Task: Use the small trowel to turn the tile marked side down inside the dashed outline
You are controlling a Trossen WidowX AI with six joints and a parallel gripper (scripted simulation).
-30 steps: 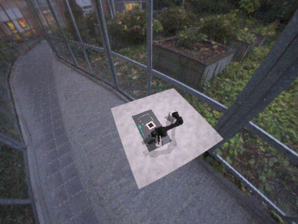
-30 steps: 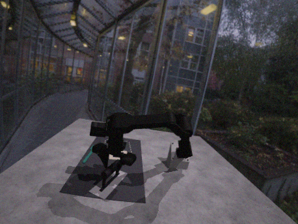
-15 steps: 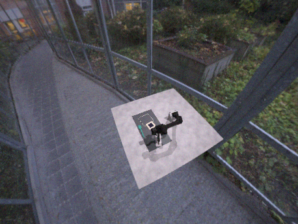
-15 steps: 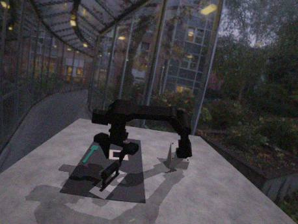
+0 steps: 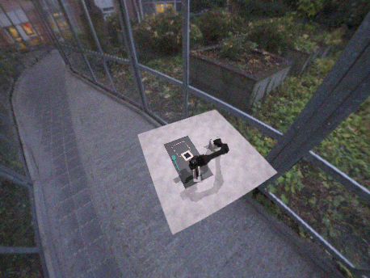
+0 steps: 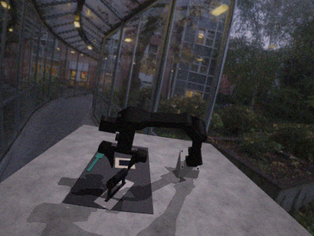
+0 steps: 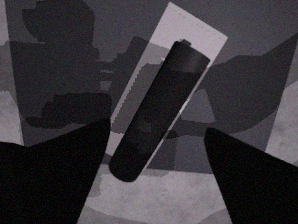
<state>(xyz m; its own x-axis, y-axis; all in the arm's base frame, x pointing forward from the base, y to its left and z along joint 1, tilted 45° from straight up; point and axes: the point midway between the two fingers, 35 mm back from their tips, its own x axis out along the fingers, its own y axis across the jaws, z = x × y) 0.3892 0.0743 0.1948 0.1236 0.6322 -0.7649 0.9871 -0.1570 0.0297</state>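
Right now my gripper tip is 21 cm to the left of the dark mat and 13 cm above it. Also, from my gripper tip: cream tile (24 cm to the right, 11 cm below, 2 cm behind); green trowel (24 cm to the right, 14 cm ahead, 11 cm below).
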